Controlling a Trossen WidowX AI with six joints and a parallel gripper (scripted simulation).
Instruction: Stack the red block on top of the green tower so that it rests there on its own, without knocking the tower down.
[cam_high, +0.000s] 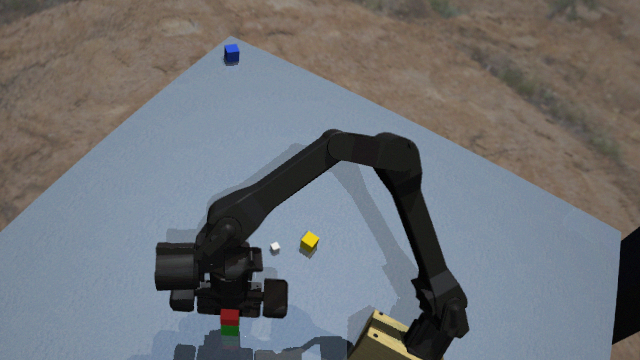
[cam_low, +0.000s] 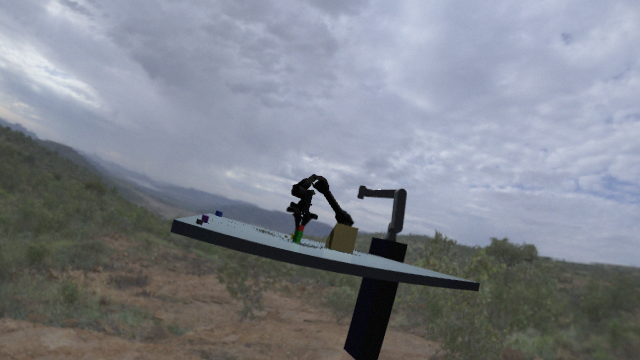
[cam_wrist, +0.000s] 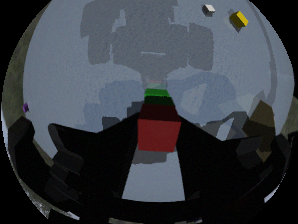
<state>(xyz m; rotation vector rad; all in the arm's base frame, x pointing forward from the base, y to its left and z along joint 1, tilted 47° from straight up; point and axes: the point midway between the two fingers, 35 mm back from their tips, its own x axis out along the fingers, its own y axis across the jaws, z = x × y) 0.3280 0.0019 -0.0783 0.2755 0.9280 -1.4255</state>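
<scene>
The red block lies 10 mm above my gripper tip. The rest, counted from my gripper tip: yellow block (70 mm behind, 230 mm to the right, 60 mm below); purple block (490 mm ahead, 250 mm to the left, 60 mm below); small white block (10 mm behind, 190 mm to the right, 60 mm below).
</scene>
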